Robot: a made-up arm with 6 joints. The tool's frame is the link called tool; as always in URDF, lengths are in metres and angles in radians. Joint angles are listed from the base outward.
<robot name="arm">
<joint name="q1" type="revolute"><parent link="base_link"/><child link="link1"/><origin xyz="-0.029 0.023 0.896"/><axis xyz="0 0 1"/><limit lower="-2.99" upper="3.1"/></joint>
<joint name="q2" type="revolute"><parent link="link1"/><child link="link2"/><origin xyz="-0.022 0.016 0.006"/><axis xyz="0 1 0"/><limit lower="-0.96" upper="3"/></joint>
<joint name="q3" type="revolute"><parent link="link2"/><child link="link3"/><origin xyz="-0.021 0.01 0.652"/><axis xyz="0 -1 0"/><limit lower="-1.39" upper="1.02"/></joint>
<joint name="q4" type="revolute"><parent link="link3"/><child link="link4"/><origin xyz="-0.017 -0.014 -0.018"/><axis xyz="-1 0 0"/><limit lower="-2.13" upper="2.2"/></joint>
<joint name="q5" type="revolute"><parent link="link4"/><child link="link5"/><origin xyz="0.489 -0.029 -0.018"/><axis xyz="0 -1 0"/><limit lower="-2.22" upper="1.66"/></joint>
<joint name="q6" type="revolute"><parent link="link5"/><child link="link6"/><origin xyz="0.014 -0.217 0.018"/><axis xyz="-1 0 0"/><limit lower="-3.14" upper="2.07"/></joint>
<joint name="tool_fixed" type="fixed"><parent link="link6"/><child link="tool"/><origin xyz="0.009 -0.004 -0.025" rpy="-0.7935 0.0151 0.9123"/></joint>
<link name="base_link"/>
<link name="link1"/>
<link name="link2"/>
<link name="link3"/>
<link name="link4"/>
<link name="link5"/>
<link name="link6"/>
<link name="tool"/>
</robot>
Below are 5 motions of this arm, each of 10 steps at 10 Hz.
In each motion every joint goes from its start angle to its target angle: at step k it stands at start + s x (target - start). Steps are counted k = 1, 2, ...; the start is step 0. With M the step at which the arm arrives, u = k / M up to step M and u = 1 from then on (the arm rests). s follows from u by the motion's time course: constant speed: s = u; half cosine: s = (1 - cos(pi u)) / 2; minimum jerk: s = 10 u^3 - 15 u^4 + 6 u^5.
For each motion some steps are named. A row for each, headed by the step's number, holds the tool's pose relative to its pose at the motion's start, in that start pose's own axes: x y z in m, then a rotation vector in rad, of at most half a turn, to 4 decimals.
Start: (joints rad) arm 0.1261 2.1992 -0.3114 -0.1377 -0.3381 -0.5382
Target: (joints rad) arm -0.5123 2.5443 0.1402 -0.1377 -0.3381 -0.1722
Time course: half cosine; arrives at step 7
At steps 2, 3, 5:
2: 0.0423 -0.0470 -0.0091 0.0177 -0.0349 0.1149
3: 0.0934 -0.0902 -0.0227 0.0318 -0.0795 0.2339
5: 0.2191 -0.1519 -0.0588 0.0465 -0.1977 0.4701

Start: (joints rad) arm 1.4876 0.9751 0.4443 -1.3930 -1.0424 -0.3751
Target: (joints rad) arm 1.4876 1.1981 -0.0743 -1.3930 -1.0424 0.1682
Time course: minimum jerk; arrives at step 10
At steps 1, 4, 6, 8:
1: -0.0027 -0.0021 -0.0014 0.0004 0.0019 -0.0028
4: -0.1037 -0.0628 -0.0541 0.0241 0.0753 -0.0993
6: -0.2250 -0.0975 -0.1218 0.0735 0.1688 -0.1999
8: -0.3076 -0.0981 -0.1705 0.1225 0.2366 -0.2612

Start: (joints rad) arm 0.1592 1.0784 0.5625 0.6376 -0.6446 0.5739
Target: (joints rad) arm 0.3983 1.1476 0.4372 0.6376 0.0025 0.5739
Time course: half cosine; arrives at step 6
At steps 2, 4, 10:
2: 0.0334 -0.0337 0.0544 -0.1583 0.0053 -0.0652
4: 0.1034 -0.0857 0.1678 -0.4724 -0.0130 -0.1932
10: 0.1398 -0.1037 0.2258 -0.6268 -0.0368 -0.2561

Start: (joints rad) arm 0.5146 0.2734 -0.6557 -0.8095 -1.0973 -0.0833
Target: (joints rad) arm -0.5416 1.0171 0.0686 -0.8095 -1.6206 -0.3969
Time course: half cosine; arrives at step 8
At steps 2, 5, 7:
2: -0.0228 -0.0325 0.0505 0.1115 -0.1392 -0.0206
5: -0.2429 -0.2148 0.1378 0.5125 -0.6504 0.0058
7: -0.3910 -0.3226 0.0815 0.6941 -0.8931 0.0816

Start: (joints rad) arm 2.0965 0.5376 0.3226 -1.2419 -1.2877 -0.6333
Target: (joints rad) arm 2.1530 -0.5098 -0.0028 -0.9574 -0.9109 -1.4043
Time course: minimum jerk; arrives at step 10
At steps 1, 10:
1: -0.0003 0.0060 -0.0014 -0.0033 -0.0035 -0.0004
10: -0.2718 0.5180 -0.2838 -0.2098 -0.5262 0.2692

